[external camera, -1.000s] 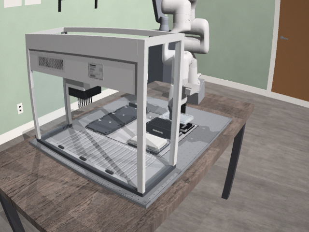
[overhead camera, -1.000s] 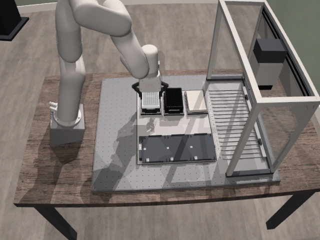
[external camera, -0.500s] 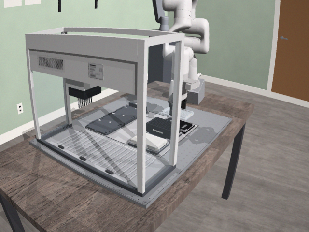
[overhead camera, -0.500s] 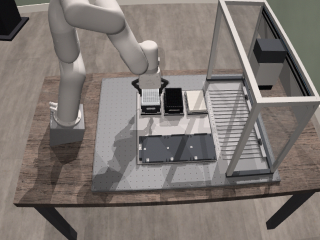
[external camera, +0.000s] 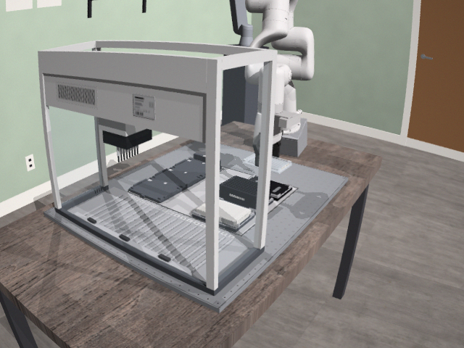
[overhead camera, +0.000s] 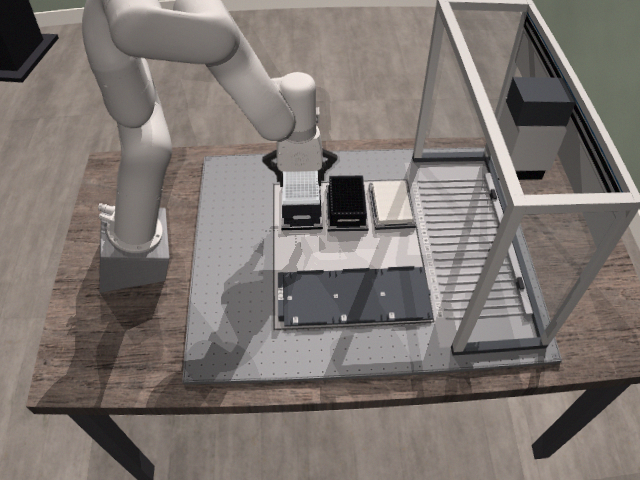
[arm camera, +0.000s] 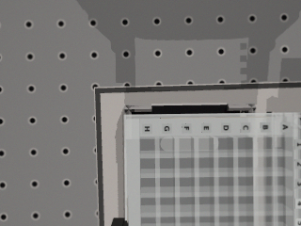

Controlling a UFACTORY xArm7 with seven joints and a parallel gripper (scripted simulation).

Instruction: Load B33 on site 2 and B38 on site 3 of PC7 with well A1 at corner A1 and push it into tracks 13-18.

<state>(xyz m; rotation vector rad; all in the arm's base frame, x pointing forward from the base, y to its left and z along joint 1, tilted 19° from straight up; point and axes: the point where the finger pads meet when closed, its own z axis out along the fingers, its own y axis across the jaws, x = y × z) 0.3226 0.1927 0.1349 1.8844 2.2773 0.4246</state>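
My gripper is now 10 cm above the nest S1. Round my hand: 96-well plate B38 (1 cm below); then cream 384-well plate B33 (22 cm ahead, 4 cm to the left, 8 cm below); then black deep-well block B83 (11 cm ahead, 2 cm to the left, 7 cm below).
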